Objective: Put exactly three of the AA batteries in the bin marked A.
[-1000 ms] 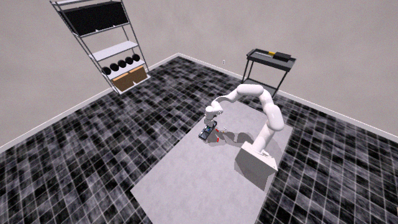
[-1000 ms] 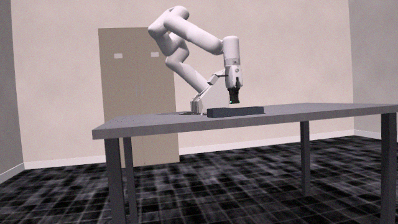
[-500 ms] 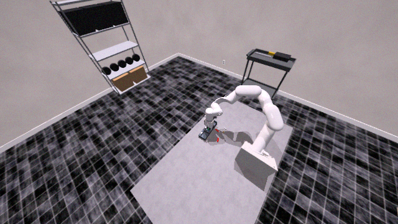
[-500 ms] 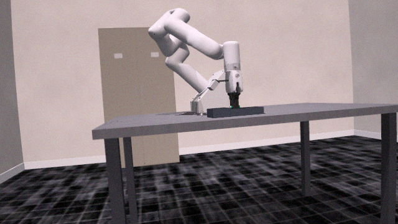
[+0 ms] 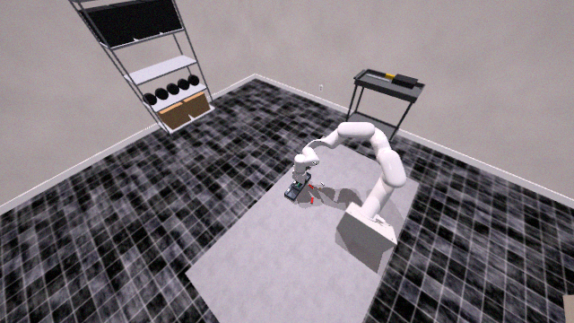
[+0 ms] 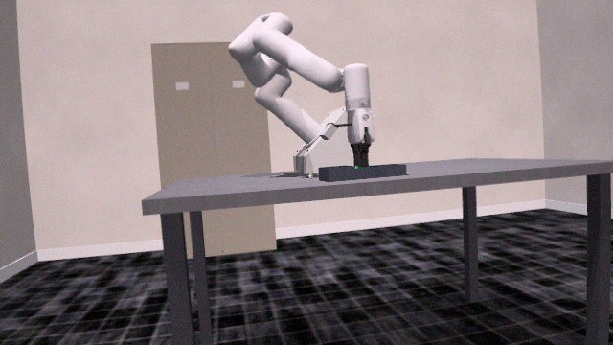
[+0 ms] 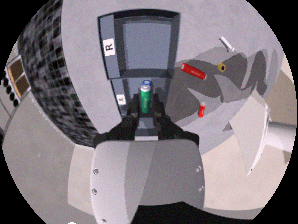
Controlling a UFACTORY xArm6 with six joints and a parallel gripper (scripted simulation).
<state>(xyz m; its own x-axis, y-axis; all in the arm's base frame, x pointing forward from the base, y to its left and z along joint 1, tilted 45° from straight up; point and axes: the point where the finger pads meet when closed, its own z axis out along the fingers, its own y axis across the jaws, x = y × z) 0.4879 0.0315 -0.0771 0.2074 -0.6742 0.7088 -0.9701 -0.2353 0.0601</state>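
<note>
Now: hand 20 mm above the green AA battery. Also, from my hand: dark two-compartment bin (10 mm ahead, 30 mm below); then red battery (70 mm behind, 60 mm to the right, 50 mm below); then blue AA battery (40 mm below).
</note>
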